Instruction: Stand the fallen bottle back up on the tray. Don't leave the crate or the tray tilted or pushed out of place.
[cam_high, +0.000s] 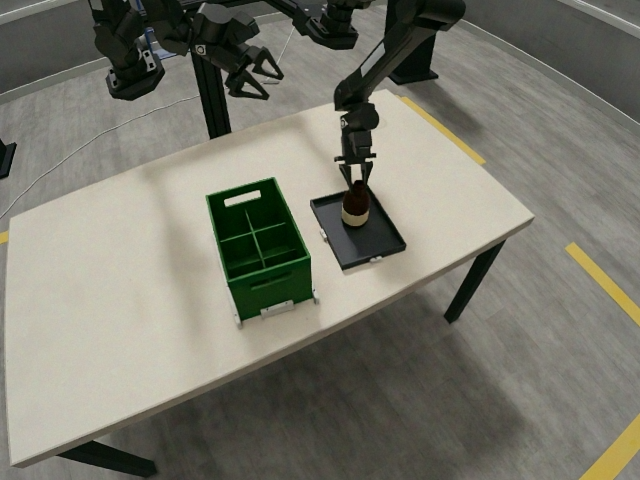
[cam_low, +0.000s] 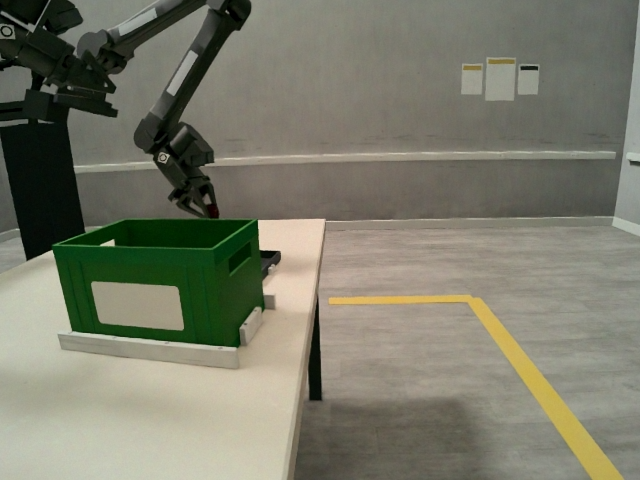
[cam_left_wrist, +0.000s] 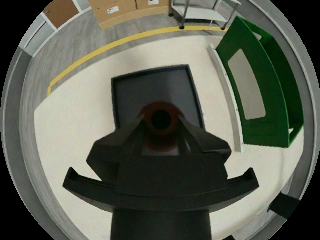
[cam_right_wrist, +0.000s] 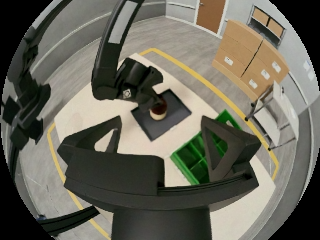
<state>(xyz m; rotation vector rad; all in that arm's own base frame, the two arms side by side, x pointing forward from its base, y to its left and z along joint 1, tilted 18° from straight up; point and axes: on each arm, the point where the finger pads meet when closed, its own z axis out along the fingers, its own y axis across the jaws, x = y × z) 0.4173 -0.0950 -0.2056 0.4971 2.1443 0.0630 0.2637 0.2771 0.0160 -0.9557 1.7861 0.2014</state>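
My left gripper is now 13 cm above the dark tray and 1 cm short of it. Also, from my left hand: bottle 5 cm below; then green crate 29 cm to the right, 5 cm below, 3 cm ahead.
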